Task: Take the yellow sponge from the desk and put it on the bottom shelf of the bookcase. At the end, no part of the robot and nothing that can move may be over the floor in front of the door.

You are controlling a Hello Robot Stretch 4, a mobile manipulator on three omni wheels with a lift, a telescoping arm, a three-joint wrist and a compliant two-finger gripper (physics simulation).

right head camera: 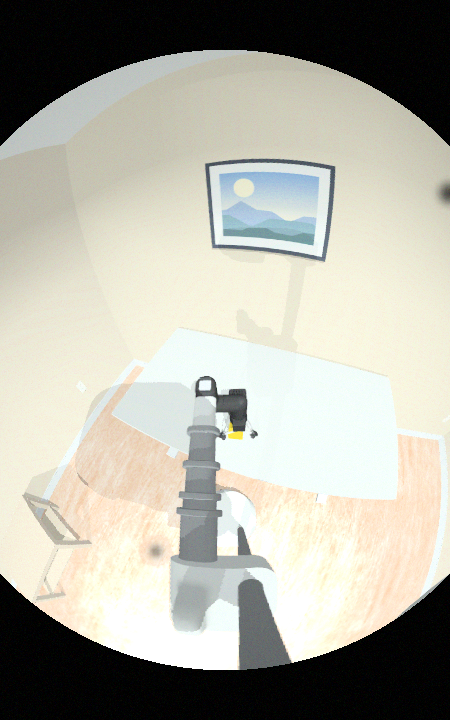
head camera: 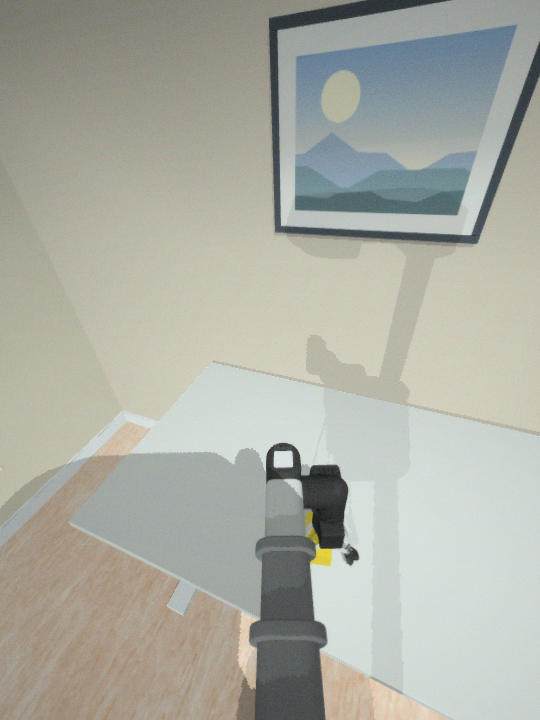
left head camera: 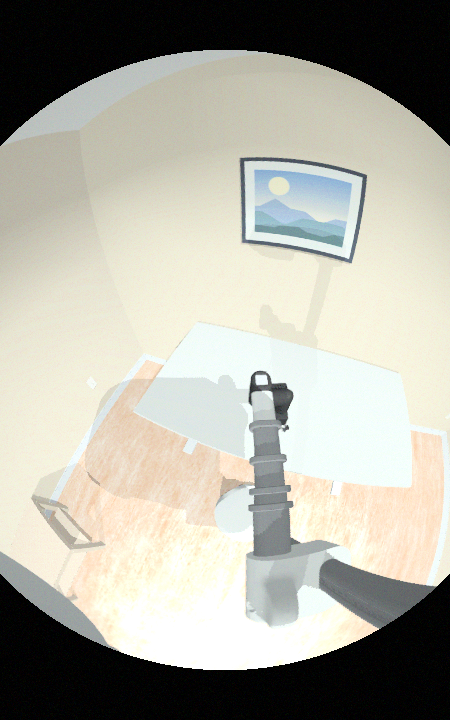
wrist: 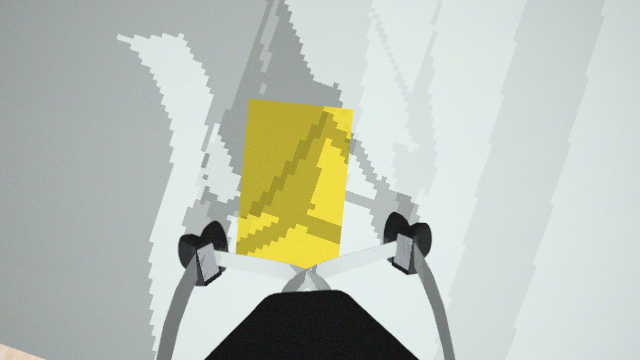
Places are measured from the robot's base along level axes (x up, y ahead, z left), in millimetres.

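Pixels of known places: gripper, fingertip midpoint: (right head camera: pixel 237 436) (head camera: pixel 322 559) (wrist: pixel 306 237); robot's base, origin of the base link: (right head camera: pixel 225 516) (left head camera: pixel 244 511).
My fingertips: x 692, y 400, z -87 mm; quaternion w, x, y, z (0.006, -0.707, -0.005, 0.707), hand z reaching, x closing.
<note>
Ahead of a thing's pixels: the offset from my fingertips to its top centre. "*": to the spot under its first point. Level surfaces: height alone.
The yellow sponge @(dx +45, dy +40, dz +7 mm) (head camera: pixel 322 558) (right head camera: pixel 235 435) (wrist: pixel 290 165) lies flat on the pale desk @(dx +0 mm) (head camera: pixel 465 523) (left head camera: pixel 360 424) (right head camera: pixel 339 424) (wrist: pixel 575 250), with its long side pointing away from the gripper in the wrist view. My gripper (right head camera: pixel 238 434) (wrist: pixel 306 237) is open and points down above the desk. In the wrist view its fingertips stand apart on either side of the sponge's near end, with a gap to each side. Finger shadows fall on the sponge and desk. In the head view the arm hides part of the sponge and one fingertip. The bookcase and the door cannot be made out.
A framed picture (head camera: pixel 377 223) (left head camera: pixel 297 246) (right head camera: pixel 265 253) hangs on the wall behind the desk. A round white object (left head camera: pixel 232 512) (right head camera: pixel 237 512) is on the floor side of the desk's front edge, by the arm. A thin brown frame @(* dx -492, dy -871, dz +1198 mm) (left head camera: pixel 87 545) (right head camera: pixel 74 542) stands near the left wall.
</note>
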